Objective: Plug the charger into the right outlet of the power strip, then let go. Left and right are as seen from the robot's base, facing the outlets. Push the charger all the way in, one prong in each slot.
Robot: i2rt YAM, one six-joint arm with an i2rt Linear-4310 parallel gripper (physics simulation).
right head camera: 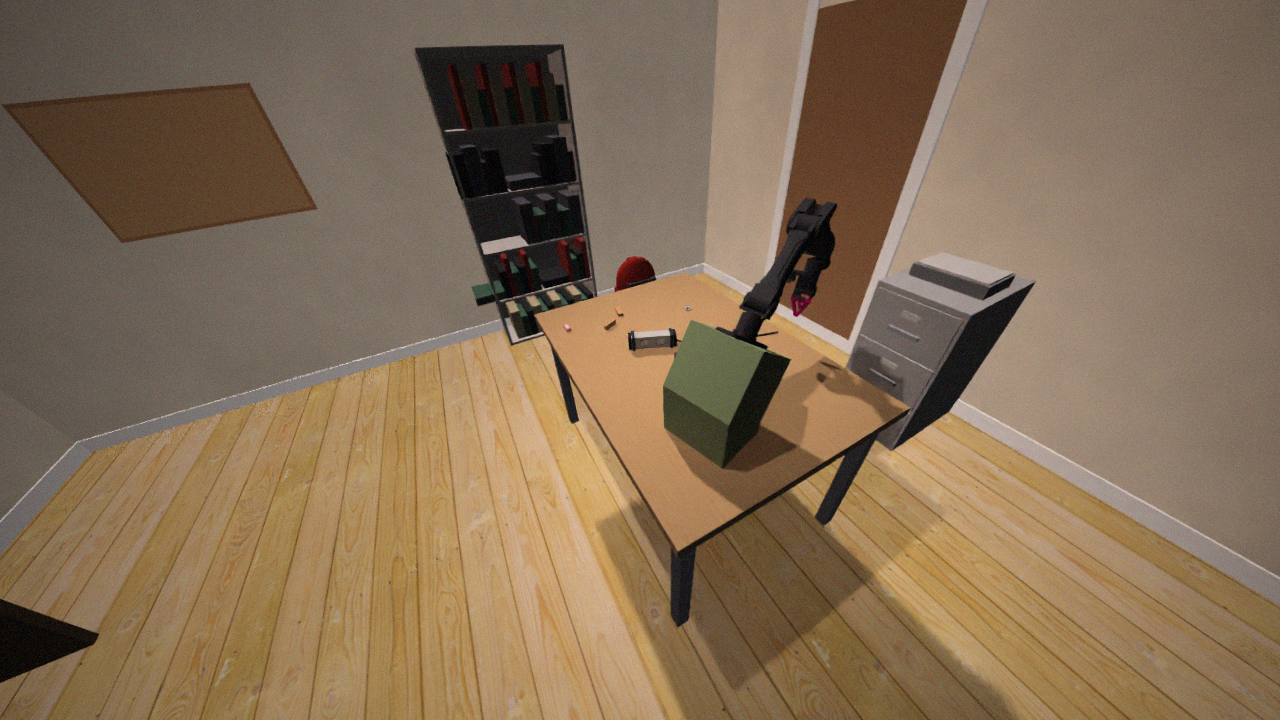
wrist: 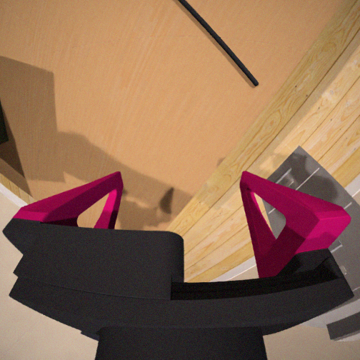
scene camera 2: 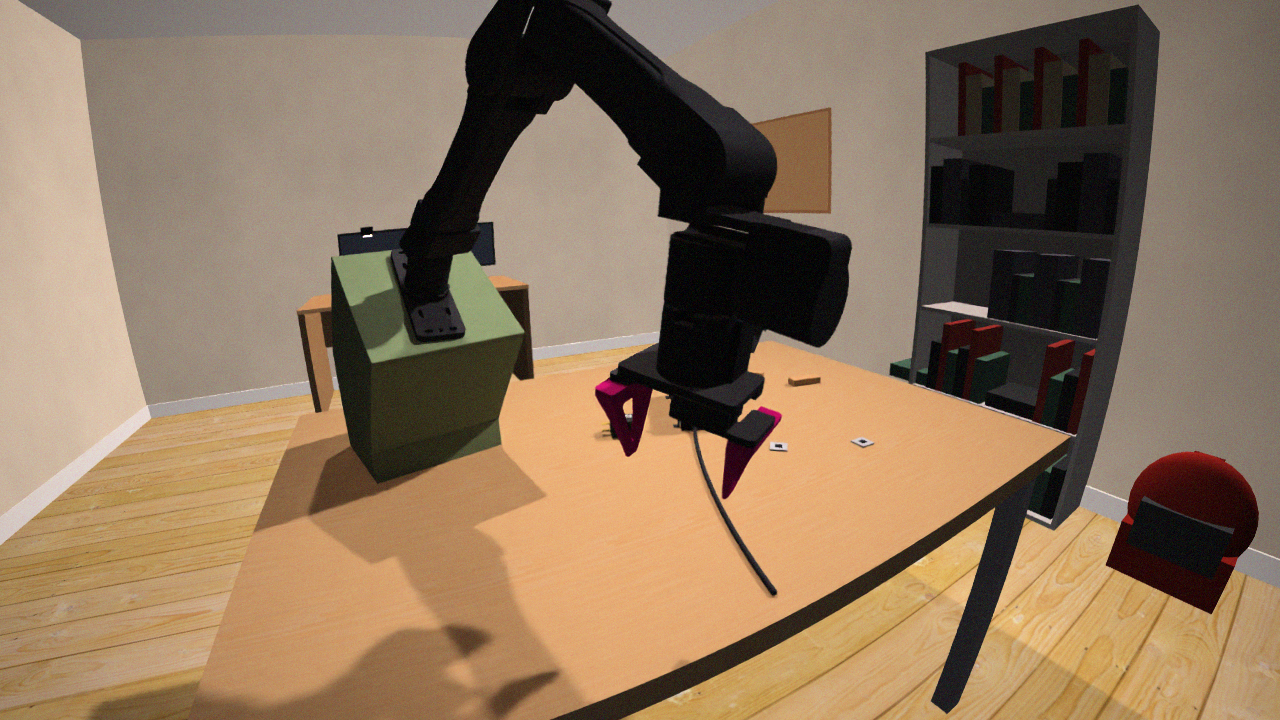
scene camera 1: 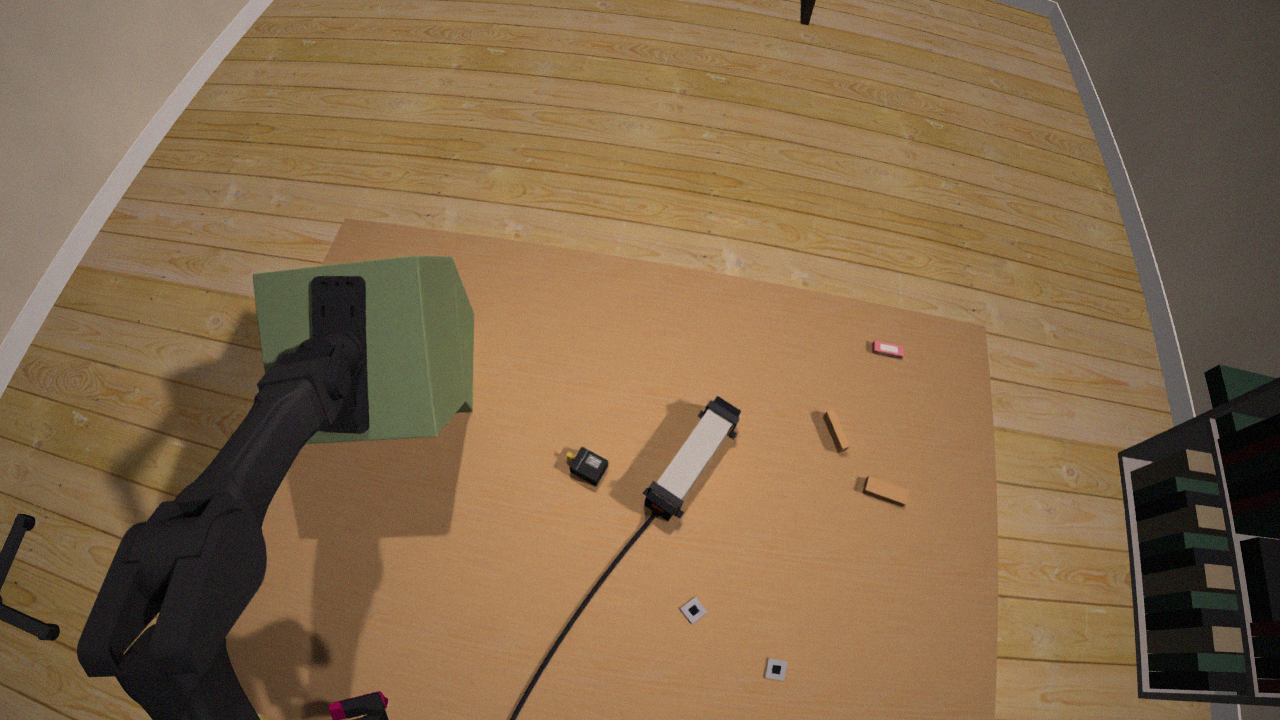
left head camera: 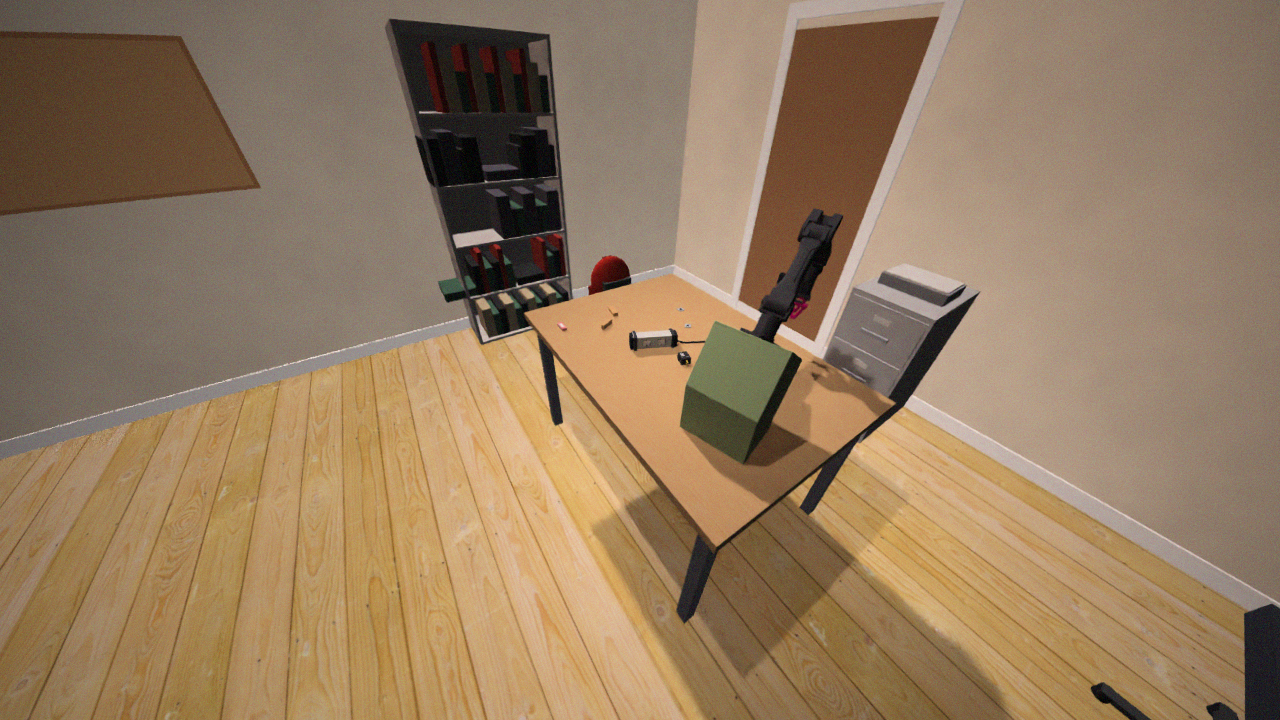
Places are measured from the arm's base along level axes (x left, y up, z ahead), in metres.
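Where they show: gripper, fingertip midpoint: [right head camera: 797, 312] [scene camera 2: 677, 474] [left head camera: 792, 315]; arm's base, link origin: [right head camera: 742, 339] [scene camera 2: 424, 293] [scene camera 1: 341, 354] [left head camera: 760, 340].
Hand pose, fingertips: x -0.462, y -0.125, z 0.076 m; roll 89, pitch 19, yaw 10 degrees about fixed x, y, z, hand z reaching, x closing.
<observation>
Things, the pixels of their top centre, and the offset from my fingertips.
- black charger, top centre: [scene camera 1: 584, 461] [scene camera 2: 619, 418] [left head camera: 685, 356] dx +0.402, dy -0.129, dz +0.227 m
- power strip, top centre: [scene camera 1: 695, 452] [right head camera: 652, 332] [left head camera: 653, 333] dx +0.407, dy -0.099, dz +0.397 m
- pink eraser, top centre: [scene camera 1: 889, 348] dx +0.610, dy -0.148, dz +0.775 m
The black charger [left head camera: 683, 358] [scene camera 1: 588, 465] lies on the table, its brass-yellow prongs pointing away from the strip, toward the green block. It is hidden in the right head view and partly behind a finger in scene camera 2. The power strip [left head camera: 653, 340] [right head camera: 652, 340] [scene camera 1: 696, 454] lies beside the charger, apart from it; its outlet face shows in the left head view. In scene camera 2 my gripper mostly hides the strip. My gripper [scene camera 2: 679, 474] [wrist: 181, 177], with magenta fingers, is open and empty, high above the table and away from the charger.
The arm stands on a big green block [left head camera: 738, 385] [scene camera 1: 393, 358] [scene camera 2: 438, 394]. A black cable [scene camera 1: 581, 608] [scene camera 2: 729, 528] [wrist: 220, 42] runs from the strip. Two brown pieces [scene camera 1: 835, 431] [scene camera 1: 885, 490], a pink eraser [scene camera 1: 887, 349] and two small tiles [scene camera 1: 693, 610] [scene camera 1: 776, 669] lie beyond the strip.
</observation>
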